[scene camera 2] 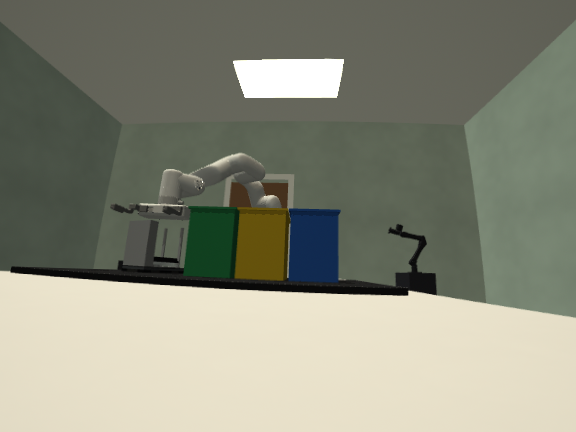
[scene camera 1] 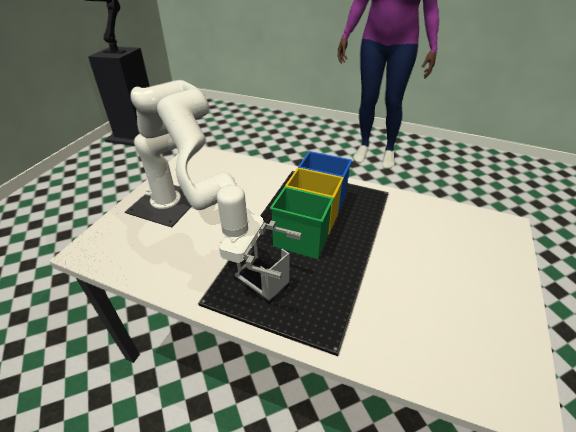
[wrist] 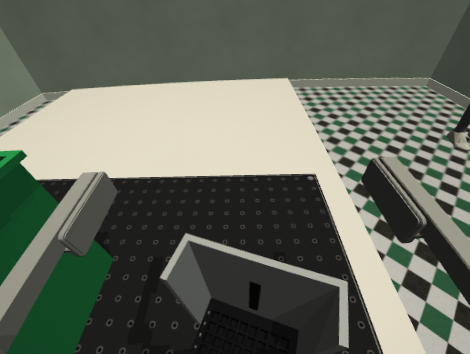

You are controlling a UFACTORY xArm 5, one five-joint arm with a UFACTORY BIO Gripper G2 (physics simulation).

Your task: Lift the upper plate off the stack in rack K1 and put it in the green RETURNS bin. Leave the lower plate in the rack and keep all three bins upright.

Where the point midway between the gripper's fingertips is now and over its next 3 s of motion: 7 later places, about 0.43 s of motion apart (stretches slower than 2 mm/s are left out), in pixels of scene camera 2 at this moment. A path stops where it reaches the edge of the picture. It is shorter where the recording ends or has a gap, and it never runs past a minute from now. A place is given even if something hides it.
The gripper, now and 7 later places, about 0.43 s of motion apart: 138, 207; 127, 203; 125, 203; 124, 203; 123, 203; 138, 204; 143, 204; 140, 205
